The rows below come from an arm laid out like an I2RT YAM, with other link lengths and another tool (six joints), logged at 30 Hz.
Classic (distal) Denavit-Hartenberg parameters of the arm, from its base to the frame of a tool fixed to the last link. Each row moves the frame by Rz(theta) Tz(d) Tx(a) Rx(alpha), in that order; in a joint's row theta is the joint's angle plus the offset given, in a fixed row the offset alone. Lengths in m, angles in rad.
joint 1: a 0.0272, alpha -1.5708, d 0.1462, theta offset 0
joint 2: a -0.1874, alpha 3.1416, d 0, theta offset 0
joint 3: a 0.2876, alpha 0, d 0, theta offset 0.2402
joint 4: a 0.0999, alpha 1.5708, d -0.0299, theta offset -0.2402
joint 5: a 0, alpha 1.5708, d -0.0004, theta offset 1.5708
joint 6: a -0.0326, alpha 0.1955, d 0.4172, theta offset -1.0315
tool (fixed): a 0, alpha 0, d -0.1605, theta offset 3.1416
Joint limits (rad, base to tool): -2.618..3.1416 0..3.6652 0..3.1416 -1.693..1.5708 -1.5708..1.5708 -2.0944..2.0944
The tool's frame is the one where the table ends.
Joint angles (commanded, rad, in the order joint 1, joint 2, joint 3, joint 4, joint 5, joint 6), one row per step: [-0.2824, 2.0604, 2.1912, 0.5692, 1.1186, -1.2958]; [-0.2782, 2.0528, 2.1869, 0.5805, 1.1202, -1.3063]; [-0.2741, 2.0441, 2.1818, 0.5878, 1.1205, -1.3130]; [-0.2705, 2.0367, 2.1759, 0.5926, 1.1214, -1.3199]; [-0.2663, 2.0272, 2.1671, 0.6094, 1.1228, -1.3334]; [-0.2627, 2.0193, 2.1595, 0.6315, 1.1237, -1.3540]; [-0.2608, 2.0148, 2.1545, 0.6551, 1.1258, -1.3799]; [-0.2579, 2.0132, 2.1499, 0.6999, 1.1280, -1.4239]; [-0.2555, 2.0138, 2.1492, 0.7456, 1.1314, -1.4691]
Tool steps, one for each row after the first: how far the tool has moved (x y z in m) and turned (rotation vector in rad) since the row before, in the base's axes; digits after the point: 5 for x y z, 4 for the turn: [-0.00224, 0.00276, 0.00356, -0.0038, -0.0043, 0.0000]; [-0.00175, 0.00265, 0.00330, -0.0032, -0.0041, 0.0020]; [-0.00116, 0.00215, 0.00192, -0.0016, 0.0004, 0.0009]; [-0.00278, 0.00285, 0.00341, -0.0047, -0.0042, -0.0008]; [-0.00343, 0.00273, 0.00402, -0.0066, -0.0022, -0.0032]; [-0.00393, 0.00188, 0.00348, -0.0061, 0.0019, -0.0075]; [-0.00579, 0.00289, 0.00515, -0.0115, 0.0009, -0.0124]; [-0.00658, 0.00277, 0.00519, -0.0106, -0.0009, -0.0144]
